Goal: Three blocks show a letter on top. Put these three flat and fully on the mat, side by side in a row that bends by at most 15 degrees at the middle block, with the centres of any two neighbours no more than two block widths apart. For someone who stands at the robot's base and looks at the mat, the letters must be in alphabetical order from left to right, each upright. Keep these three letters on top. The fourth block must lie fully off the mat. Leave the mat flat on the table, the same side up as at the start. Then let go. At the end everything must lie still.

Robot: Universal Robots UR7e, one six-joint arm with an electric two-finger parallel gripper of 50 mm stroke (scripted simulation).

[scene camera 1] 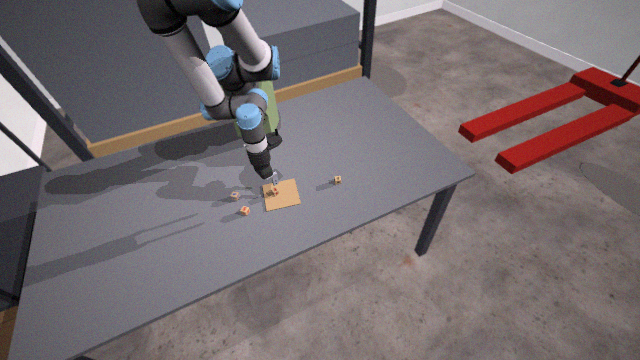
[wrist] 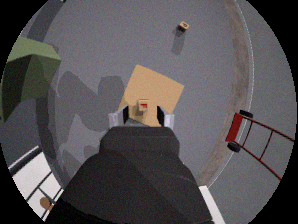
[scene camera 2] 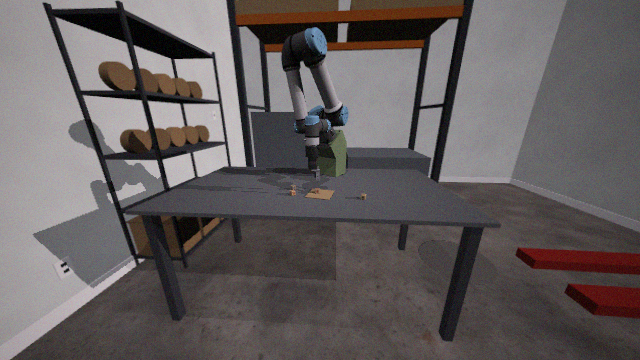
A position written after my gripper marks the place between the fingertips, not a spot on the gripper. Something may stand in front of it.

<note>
I see my gripper (wrist: 142,111) and a tan mat (scene camera 1: 288,196).
The tan mat shows as well in the wrist view (wrist: 145,84).
</note>
